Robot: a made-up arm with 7 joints. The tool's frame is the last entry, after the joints.
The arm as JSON. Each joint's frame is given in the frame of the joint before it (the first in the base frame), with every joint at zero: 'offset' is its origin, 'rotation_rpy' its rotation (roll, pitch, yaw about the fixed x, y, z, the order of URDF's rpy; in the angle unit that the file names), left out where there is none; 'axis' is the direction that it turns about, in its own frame. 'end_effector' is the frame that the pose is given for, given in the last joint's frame.
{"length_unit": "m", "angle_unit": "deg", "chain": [
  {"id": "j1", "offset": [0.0, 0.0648, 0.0], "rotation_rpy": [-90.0, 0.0, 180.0], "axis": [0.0, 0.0, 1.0]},
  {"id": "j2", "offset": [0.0, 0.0, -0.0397], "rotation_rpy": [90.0, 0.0, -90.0], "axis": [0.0, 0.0, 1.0]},
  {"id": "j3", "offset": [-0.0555, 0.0, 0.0], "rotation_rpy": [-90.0, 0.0, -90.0], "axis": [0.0, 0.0, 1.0]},
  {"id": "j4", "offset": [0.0, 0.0, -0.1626], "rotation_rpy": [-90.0, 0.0, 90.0], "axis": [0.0, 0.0, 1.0]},
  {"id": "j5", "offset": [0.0, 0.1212, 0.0], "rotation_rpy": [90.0, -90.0, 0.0], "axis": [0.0, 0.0, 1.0]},
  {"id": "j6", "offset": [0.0, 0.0, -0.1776], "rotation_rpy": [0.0, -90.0, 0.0], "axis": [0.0, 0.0, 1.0]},
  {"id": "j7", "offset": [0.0, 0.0, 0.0], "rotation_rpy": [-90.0, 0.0, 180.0], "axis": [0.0, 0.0, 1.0]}
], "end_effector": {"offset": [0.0, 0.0, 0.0], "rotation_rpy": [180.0, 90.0, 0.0]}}
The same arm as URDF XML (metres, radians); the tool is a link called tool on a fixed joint. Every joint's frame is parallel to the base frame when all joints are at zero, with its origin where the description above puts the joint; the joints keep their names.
<robot name="arm">
<joint name="j1" type="continuous"><parent link="base"/><child link="link1"/><origin xyz="0 0.0648 0" rpy="0 0 0"/><axis xyz="0 -1 0"/></joint>
<joint name="j2" type="continuous"><parent link="link1"/><child link="link2"/><origin xyz="0 0.0397 0" rpy="0 0 0"/><axis xyz="1 0 0"/></joint>
<joint name="j3" type="continuous"><parent link="link2"/><child link="link3"/><origin xyz="0 0 -0.0555" rpy="0 0 0"/><axis xyz="0 0 1"/></joint>
<joint name="j4" type="continuous"><parent link="link3"/><child link="link4"/><origin xyz="0 0 -0.1626" rpy="0 0 0"/><axis xyz="0 -1 0"/></joint>
<joint name="j5" type="continuous"><parent link="link4"/><child link="link5"/><origin xyz="0 0 -0.1212" rpy="0 0 0"/><axis xyz="0 0 1"/></joint>
<joint name="j6" type="continuous"><parent link="link5"/><child link="link6"/><origin xyz="0 0 -0.1776" rpy="0 0 0"/><axis xyz="0 1 0"/></joint>
<joint name="j7" type="continuous"><parent link="link6"/><child link="link7"/><origin xyz="0 0 0" rpy="0 0 0"/><axis xyz="-1 0 0"/></joint>
<joint name="tool_fixed" type="fixed"><parent link="link7"/><child link="tool"/><origin xyz="0 0 0" rpy="0 0 0"/></joint>
<link name="base"/>
<link name="link1"/>
<link name="link2"/>
<link name="link3"/>
<link name="link4"/>
<link name="link5"/>
<link name="link6"/>
<link name="link7"/>
<link name="tool"/>
</robot>

